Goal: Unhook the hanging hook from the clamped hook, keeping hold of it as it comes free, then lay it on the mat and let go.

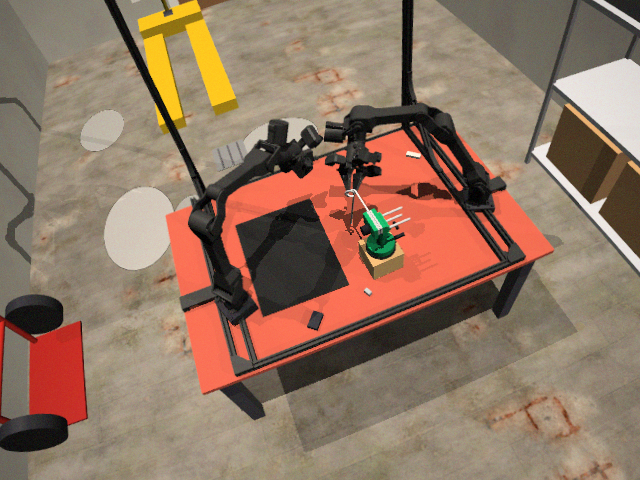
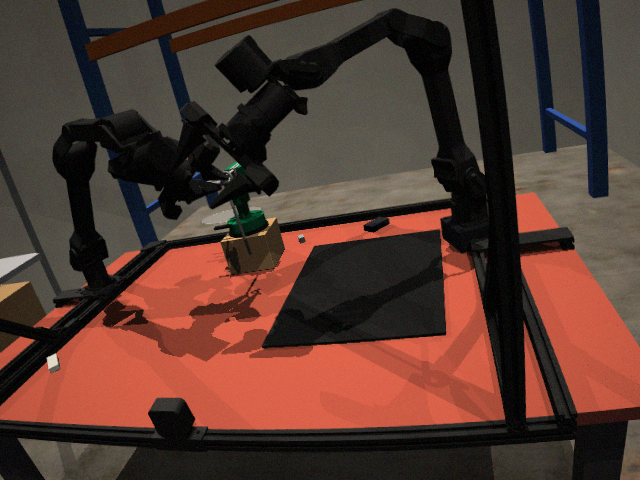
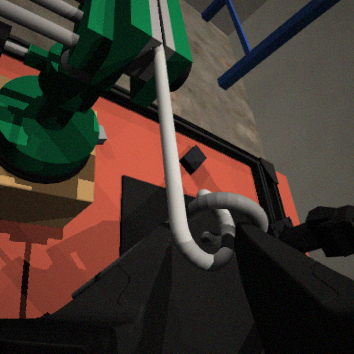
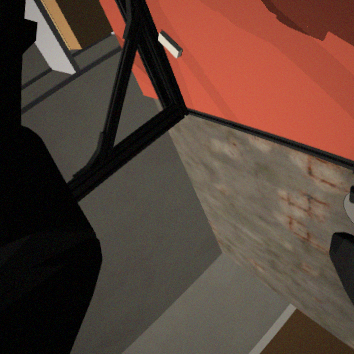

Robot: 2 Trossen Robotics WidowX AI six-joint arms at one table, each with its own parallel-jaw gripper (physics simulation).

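Seen in the pictures: left gripper, fingertip midpoint: (image 1: 351, 193) (image 2: 224, 182) (image 3: 203, 233); right gripper, fingertip midpoint: (image 2: 190, 188) (image 4: 215, 247); left arm's base, origin of the base link: (image 1: 478, 197) (image 2: 100, 284); right arm's base, origin of the base link: (image 1: 234, 301) (image 2: 471, 219) (image 3: 289, 241).
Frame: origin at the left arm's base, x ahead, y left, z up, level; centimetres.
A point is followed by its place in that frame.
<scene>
A green vise (image 1: 379, 230) @(x 36.1, y 27.2, z 20.7 cm) (image 2: 244, 220) @(x 37.2, y 21.1, z 8.9 cm) (image 3: 46, 140) @(x 36.8, y 20.7, z 8.9 cm) on a wooden block (image 1: 382, 262) @(x 35.5, y 28.7, z 5.7 cm) (image 2: 258, 250) @(x 40.8, y 19.2, z 2.4 cm) clamps a white hook (image 1: 362, 202) @(x 40.7, y 16.9, z 21.1 cm) (image 3: 168, 158) @(x 41.5, y 14.2, z 21.0 cm) that slants up from its jaws. The grey hanging hook (image 1: 351, 214) @(x 44.7, y 13.0, z 10.6 cm) (image 2: 241, 229) @(x 44.8, y 12.6, z 10.5 cm) (image 3: 232, 201) @(x 43.6, y 13.0, z 22.4 cm) has its curved top looped through the white hook's bend, and its thin shank hangs down. My left gripper (image 1: 353, 183) @(x 44.0, y 12.6, z 20.7 cm) (image 2: 218, 187) @(x 44.0, y 12.6, z 20.7 cm) (image 3: 203, 233) @(x 44.0, y 12.6, z 20.7 cm) is shut on the hanging hook's curved top. My right gripper (image 1: 309, 148) @(x 55.6, y -4.7, z 25.2 cm) (image 2: 228, 152) is open and empty, just above and beside the left one. The black mat (image 1: 290, 257) @(x 66.7, y 20.4, z -2.1 cm) (image 2: 375, 286) @(x 71.2, y 16.1, z -2.1 cm) (image 3: 140, 197) @(x 50.3, y 29.9, z -2.1 cm) lies flat on the red table (image 1: 442, 229) @(x 14.0, y 11.3, z -2.7 cm).
A small black block (image 1: 315, 320) @(x 57.0, y 44.6, z -1.2 cm) (image 2: 376, 223) @(x 57.8, y 43.2, z -1.2 cm) (image 3: 192, 159) @(x 56.6, y 43.1, z -1.2 cm) and a small grey cube (image 1: 367, 291) @(x 40.6, y 35.0, z -1.3 cm) (image 2: 301, 238) @(x 41.2, y 34.0, z -1.5 cm) lie near the mat. A white block (image 1: 413, 153) @(x 20.7, y -25.3, z -1.6 cm) (image 4: 170, 43) @(x 21.6, y -24.3, z -1.7 cm) lies at the far corner. A black frame rail (image 1: 390, 311) @(x 33.8, y 42.6, z -0.7 cm) runs round the table, with an upright post (image 2: 494, 190) @(x 102.3, y -10.9, z 25.4 cm).
</scene>
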